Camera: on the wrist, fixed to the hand. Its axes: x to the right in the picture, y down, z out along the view.
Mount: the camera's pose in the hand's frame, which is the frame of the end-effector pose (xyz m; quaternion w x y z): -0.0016 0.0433 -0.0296 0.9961 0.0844 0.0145 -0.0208
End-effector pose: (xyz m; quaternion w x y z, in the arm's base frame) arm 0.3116 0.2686 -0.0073 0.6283 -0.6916 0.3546 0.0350
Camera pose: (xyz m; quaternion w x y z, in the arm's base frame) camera 0.2755 0.2446 -0.0369 0.6798 -0.6438 0.3509 -0.0182
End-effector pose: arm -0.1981 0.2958 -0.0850 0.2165 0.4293 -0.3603 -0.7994
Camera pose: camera -0.1707 0.2573 -0.0622 0.1680 0.4650 -0.4143 -0.7641
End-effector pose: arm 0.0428 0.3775 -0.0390 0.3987 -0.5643 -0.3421 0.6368
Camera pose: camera 0.0670 0.3562 -0.0805 0.4630 -0.5306 -0.2930 0.6467
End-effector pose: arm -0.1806 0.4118 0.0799 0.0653 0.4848 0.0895 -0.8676
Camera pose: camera -0.1465 0.3761 0.0621 0.0048 0.4991 0.0270 -0.8661
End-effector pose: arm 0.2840 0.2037 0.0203 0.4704 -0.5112 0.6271 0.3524
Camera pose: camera 0.2351 0.1868 0.0293 0.5099 -0.4877 0.6506 0.2809
